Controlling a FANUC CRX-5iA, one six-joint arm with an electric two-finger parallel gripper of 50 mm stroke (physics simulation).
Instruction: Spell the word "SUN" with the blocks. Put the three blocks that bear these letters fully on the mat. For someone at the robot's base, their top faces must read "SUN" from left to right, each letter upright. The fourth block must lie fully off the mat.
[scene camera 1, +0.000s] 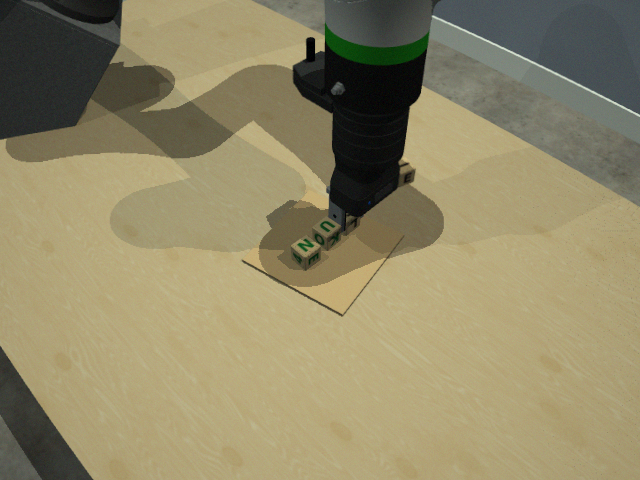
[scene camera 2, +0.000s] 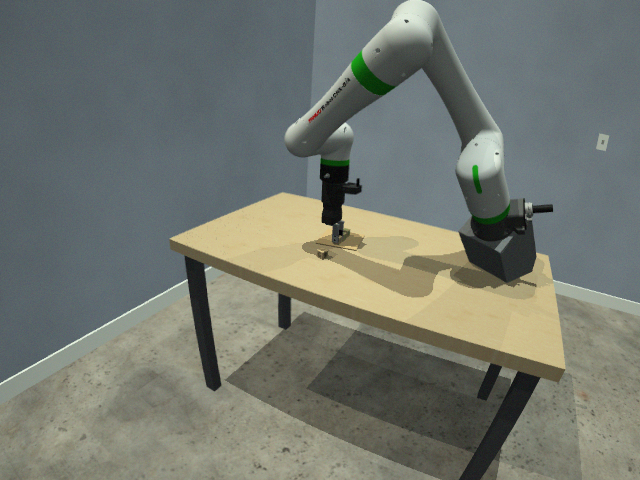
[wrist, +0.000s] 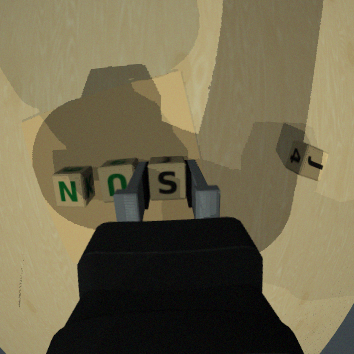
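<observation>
My gripper (scene camera 1: 347, 221) (scene camera 2: 339, 236) (wrist: 166, 174) is shut on the S block (scene camera 1: 353, 224) (wrist: 167, 182), S face up, low at the mat (scene camera 1: 343, 299) (scene camera 2: 356, 246) (wrist: 172, 90). Whether its underside touches the mat cannot be told. One finger stands between it and the U block (scene camera 1: 326, 227) (wrist: 107, 189), partly covering that block. The N block (scene camera 1: 306, 246) (wrist: 67, 192) sits on the mat beyond the U block. Seen from the base side, the tops run S, U, N from left to right, upright. The fourth block (scene camera 1: 407, 175) (scene camera 2: 322, 254) (wrist: 307, 161) lies off the mat.
The wooden table (scene camera 1: 206, 335) (scene camera 2: 248, 258) carries the mat and the robot's dark base block (scene camera 1: 51, 67) (scene camera 2: 501, 253). In the wrist view, the fourth block is turned askew to the right of the mat. The arm's shadow falls over the mat and blocks.
</observation>
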